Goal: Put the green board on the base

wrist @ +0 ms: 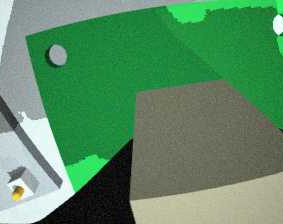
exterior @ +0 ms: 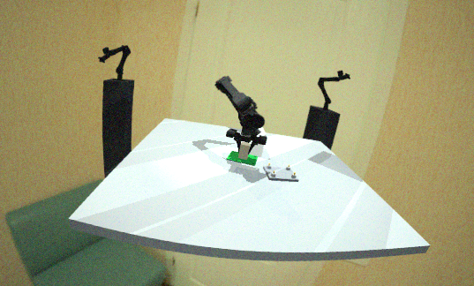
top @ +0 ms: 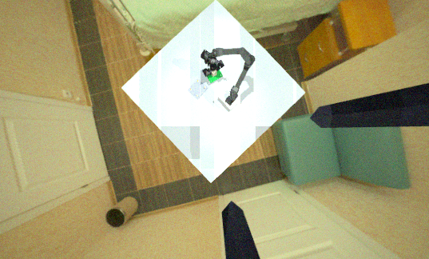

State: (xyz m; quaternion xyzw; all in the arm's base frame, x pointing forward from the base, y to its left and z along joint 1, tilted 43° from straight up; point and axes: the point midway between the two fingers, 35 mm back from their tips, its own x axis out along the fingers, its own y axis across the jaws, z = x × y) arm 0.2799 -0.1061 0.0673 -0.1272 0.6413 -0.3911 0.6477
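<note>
My gripper tip is now 20 cm to the right of the grey base, 7 cm above it and 4 cm short of it. Round my gripper tip: green board right at my gripper tip.
</note>
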